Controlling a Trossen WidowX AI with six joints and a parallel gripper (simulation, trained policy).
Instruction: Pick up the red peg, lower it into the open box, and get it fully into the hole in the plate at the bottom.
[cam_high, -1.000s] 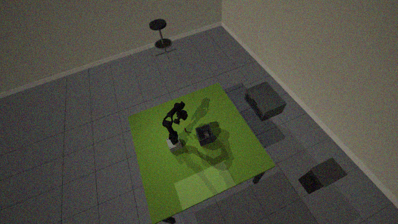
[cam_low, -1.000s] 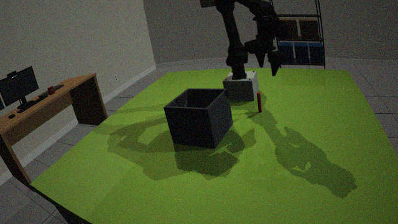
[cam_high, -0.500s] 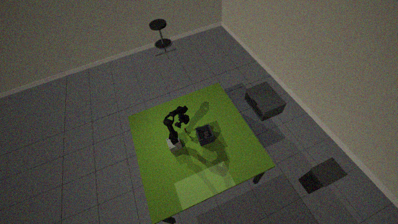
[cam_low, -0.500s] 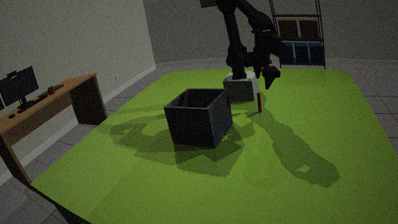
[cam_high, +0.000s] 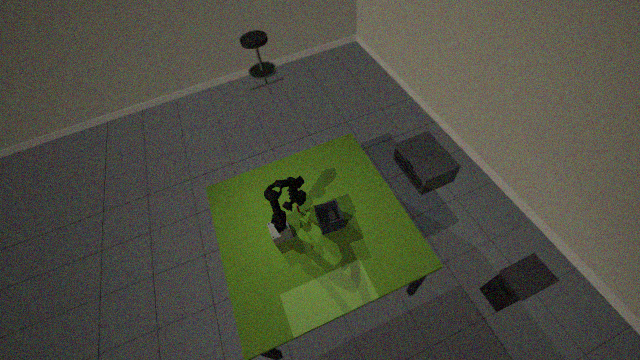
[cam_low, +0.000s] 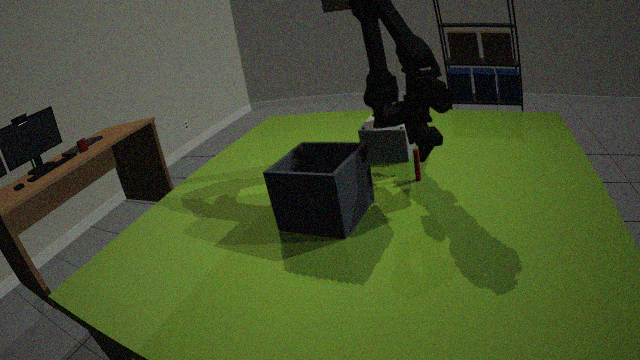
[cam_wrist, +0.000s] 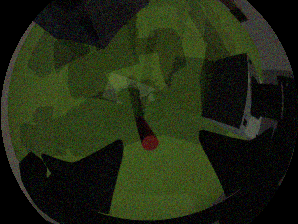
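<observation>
Right now my gripper tip is 1 cm short of the red peg and 3 cm above it.
</observation>
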